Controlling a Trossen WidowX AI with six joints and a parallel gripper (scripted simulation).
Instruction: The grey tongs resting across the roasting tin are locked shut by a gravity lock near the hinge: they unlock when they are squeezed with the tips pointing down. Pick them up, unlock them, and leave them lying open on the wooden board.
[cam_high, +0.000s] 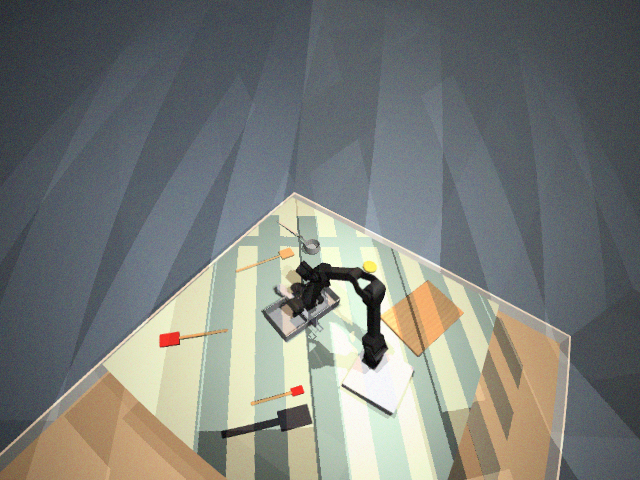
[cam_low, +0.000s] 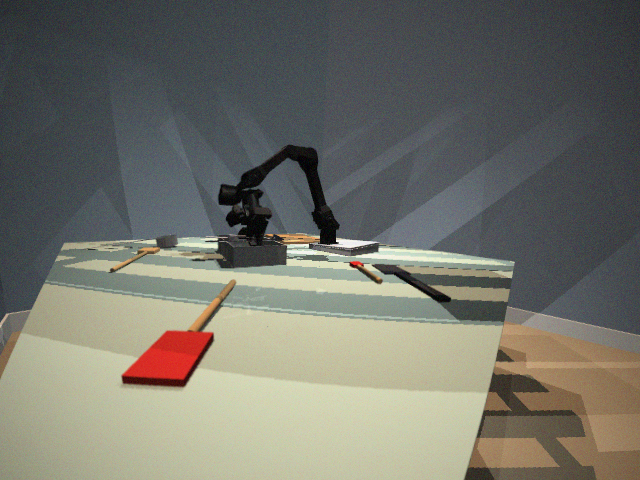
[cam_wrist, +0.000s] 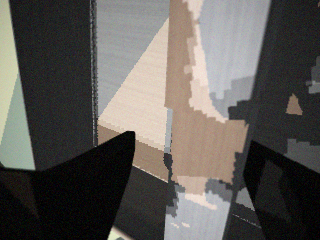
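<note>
Now: the roasting tin 50 mm to the right of my gripper tip and 10 mm ahead of it. Also, from my gripper tip: red spatula 380 mm to the left, 270 mm ahead, 30 mm below; then yellow disc 470 mm to the right, 80 mm behind, 20 mm below; then black turner 390 mm to the left, 210 mm behind, 30 mm below.
</note>
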